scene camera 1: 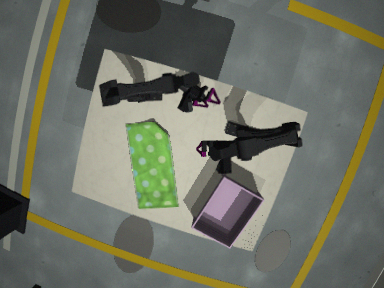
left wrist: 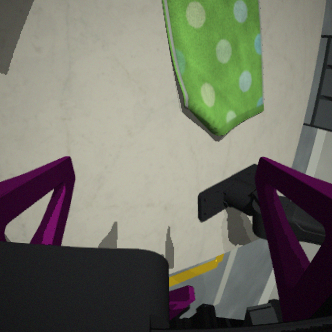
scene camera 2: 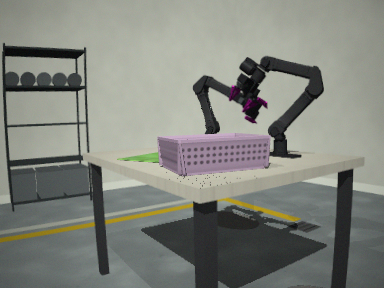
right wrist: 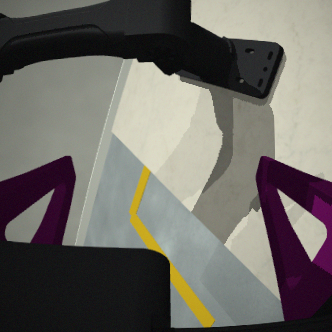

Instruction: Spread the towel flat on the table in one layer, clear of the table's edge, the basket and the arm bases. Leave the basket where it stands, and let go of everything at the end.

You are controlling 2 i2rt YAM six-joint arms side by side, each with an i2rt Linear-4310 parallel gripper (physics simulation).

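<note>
The green towel with pale dots (scene camera 1: 152,167) (scene camera 2: 142,157) (left wrist: 223,55) lies on the table (scene camera 1: 100,165) (scene camera 2: 310,167) as a long narrow strip, apparently folded in layers. Its end nearer the arms has slanted corners and a dark edge; a layer edge shows along one side in the left wrist view. My left gripper (scene camera 1: 201,149) (left wrist: 164,166) is open and empty, above the table to the right of the towel in scene camera 1. My right gripper (scene camera 1: 207,99) (right wrist: 165,166) is open and empty, raised above the table, up and right of the towel. The towel does not show in the right wrist view.
The pink basket (scene camera 1: 247,202) (scene camera 2: 225,155) stands upright near the table's lower edge in scene camera 1, right of the towel and apart from it. The right arm's base (scene camera 1: 109,93) is above and left of the towel; the left arm's base (scene camera 1: 295,134) is near the right edge.
</note>
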